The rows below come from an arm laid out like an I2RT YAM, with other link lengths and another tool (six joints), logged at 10 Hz.
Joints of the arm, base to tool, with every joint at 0 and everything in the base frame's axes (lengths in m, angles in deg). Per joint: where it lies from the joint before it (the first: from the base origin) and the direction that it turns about. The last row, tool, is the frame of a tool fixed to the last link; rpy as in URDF.
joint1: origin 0 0 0.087 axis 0 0 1
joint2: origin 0.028 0.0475 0.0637 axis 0 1 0
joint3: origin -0.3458 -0.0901 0 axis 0 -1 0
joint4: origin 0.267 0.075 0.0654 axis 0 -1 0
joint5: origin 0.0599 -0.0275 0.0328 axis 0 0 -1
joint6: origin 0.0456 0 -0.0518 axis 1 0 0
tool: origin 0.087 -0.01 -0.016 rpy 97.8 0.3 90
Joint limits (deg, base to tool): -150..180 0..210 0..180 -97..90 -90..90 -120..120
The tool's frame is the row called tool.
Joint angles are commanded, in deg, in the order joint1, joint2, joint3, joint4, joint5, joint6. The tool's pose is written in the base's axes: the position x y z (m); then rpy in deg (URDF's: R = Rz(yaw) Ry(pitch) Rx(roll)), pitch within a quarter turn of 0, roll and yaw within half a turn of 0. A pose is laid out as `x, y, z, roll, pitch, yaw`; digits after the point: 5 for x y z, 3 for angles.
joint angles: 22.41, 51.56, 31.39, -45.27, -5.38, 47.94
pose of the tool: 0.11344, 0.07111, 0.20133, 174.321, -21.382, 68.498
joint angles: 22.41, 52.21, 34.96, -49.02, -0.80, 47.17
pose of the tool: 0.11929, 0.06183, 0.21613, 171.608, -17.604, 68.232
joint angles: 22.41, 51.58, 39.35, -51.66, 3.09, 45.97
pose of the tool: 0.12776, 0.05517, 0.23966, 166.913, -16.319, 69.051
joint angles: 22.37, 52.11, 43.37, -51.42, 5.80, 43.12
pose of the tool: 0.14293, 0.05355, 0.26230, 161.605, -15.897, 71.725
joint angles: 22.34, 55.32, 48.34, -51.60, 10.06, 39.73
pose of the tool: 0.16468, 0.05063, 0.28497, 157.179, -12.472, 73.501
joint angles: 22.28, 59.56, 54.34, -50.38, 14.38, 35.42
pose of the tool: 0.19528, 0.05089, 0.31266, 151.833, -9.056, 75.633
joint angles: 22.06, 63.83, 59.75, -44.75, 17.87, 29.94
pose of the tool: 0.23643, 0.05650, 0.34244, 144.027, -7.169, 78.544
